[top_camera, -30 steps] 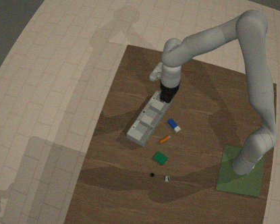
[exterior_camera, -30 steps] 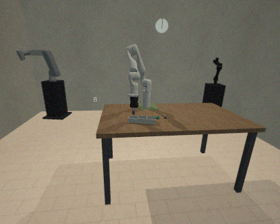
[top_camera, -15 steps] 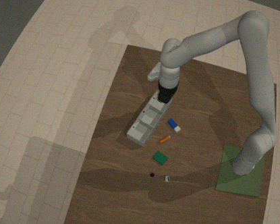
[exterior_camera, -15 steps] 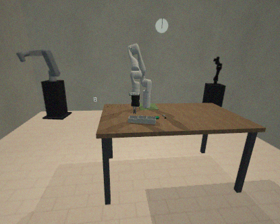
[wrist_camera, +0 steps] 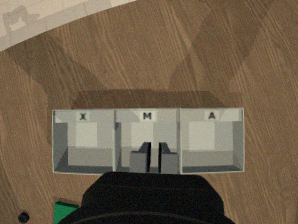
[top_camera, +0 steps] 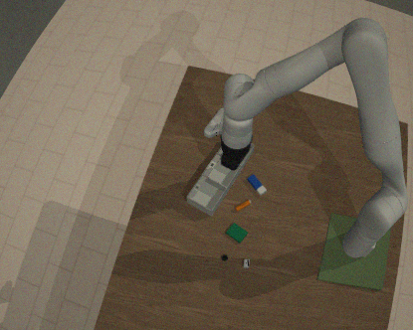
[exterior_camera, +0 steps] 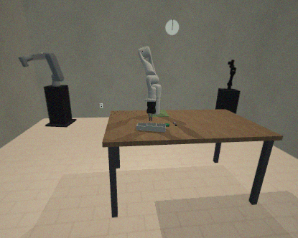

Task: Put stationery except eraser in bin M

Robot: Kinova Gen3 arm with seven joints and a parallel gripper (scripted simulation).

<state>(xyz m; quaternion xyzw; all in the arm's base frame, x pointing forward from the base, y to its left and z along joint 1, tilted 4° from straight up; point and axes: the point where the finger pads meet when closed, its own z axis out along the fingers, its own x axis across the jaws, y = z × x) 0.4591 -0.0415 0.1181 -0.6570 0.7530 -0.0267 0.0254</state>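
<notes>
Now: hand 10 mm short of the bin, 10 mm to the right of it and 70 mm above it. From my hand the other things lie so: orange stick-like thing 90 mm behind, 70 mm to the left, 90 mm below; then white eraser 110 mm behind, 90 mm below; then green notepad 110 mm behind, 150 mm to the left, 90 mm below.
</notes>
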